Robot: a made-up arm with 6 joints.
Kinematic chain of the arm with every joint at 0, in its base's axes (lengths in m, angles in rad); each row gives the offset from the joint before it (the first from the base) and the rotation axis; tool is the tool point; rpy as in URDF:
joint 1: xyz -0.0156 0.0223 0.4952 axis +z
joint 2: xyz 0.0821 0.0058 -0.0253 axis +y
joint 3: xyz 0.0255 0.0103 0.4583 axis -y
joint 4: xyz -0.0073 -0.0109 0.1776 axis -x
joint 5: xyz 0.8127 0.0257 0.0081 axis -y
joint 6: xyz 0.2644 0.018 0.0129 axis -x
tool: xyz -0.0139 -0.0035 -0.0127 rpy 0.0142 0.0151 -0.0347
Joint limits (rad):
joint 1: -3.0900..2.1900
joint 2: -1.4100..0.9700
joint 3: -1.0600..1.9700
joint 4: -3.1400..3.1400
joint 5: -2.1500..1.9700
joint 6: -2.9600..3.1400
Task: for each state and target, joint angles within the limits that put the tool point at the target. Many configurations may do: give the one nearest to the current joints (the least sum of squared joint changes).
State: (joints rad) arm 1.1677 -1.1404 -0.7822 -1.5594 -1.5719 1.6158
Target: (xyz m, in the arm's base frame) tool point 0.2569 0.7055 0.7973
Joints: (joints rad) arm 0.8604 -0.7228 -0.9898 -1.5539 -1.3602 1.6262
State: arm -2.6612 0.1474 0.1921 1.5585 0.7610 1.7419
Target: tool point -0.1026 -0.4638 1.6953
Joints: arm -2.2423 -0.3976 0.4349 1.5125 0.9894 1.7523
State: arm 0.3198 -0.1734 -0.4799 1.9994 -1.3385 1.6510
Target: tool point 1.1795 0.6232 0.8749
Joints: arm 0.5795 0.4835 0.2319 2.2445 -0.8905 1.6702
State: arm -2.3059 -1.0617 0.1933 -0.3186 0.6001 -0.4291
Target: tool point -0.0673 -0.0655 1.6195
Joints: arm -2.2602 -1.2324 -0.3953 -0.2456 0.5484 -0.4308
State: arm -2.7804 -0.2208 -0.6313 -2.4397 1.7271 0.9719
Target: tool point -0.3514 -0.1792 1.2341
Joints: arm -2.2543 -0.7752 -0.1201 -2.6728 1.8744 0.9834
